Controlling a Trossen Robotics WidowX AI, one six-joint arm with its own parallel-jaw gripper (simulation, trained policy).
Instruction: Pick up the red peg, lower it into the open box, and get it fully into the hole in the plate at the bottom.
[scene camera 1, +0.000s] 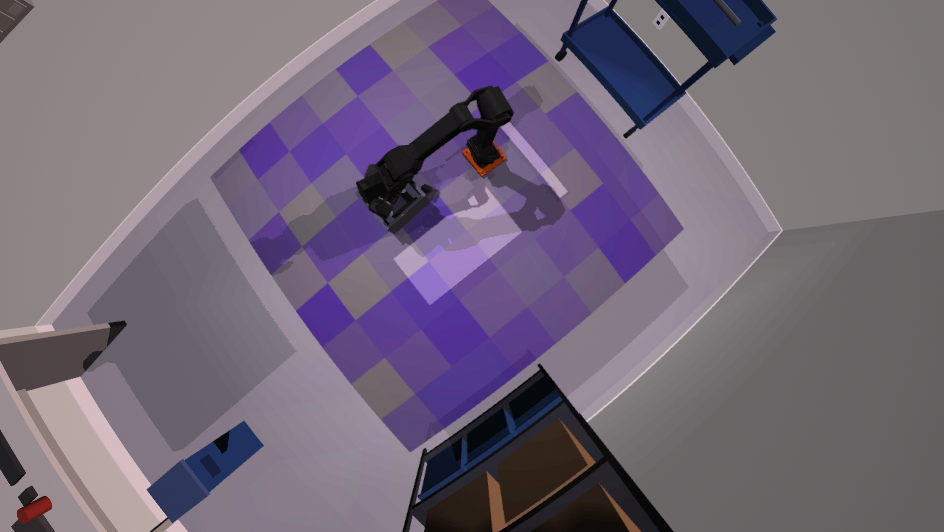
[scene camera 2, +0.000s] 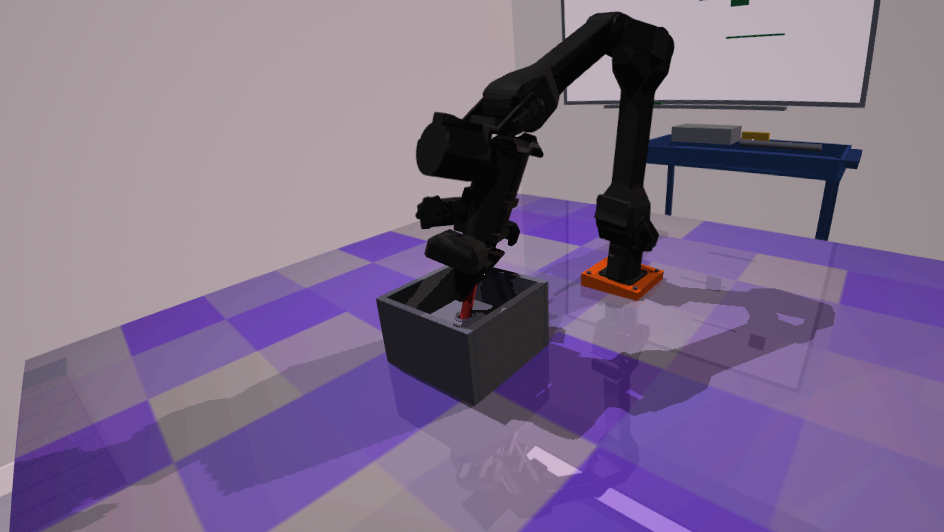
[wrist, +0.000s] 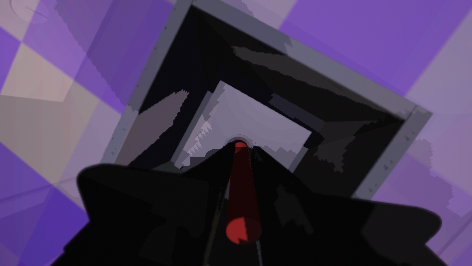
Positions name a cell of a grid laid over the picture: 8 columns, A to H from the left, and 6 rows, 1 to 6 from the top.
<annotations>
My gripper (scene camera 2: D4): 59 cm from the lens. A dark box (scene camera 2: D5) is 50 cm from the lens. A grey plate (scene camera 2: D4) is 61 cm from the lens. The marked spots on the grey plate and the dark box are 13 cm apart.
</annotations>
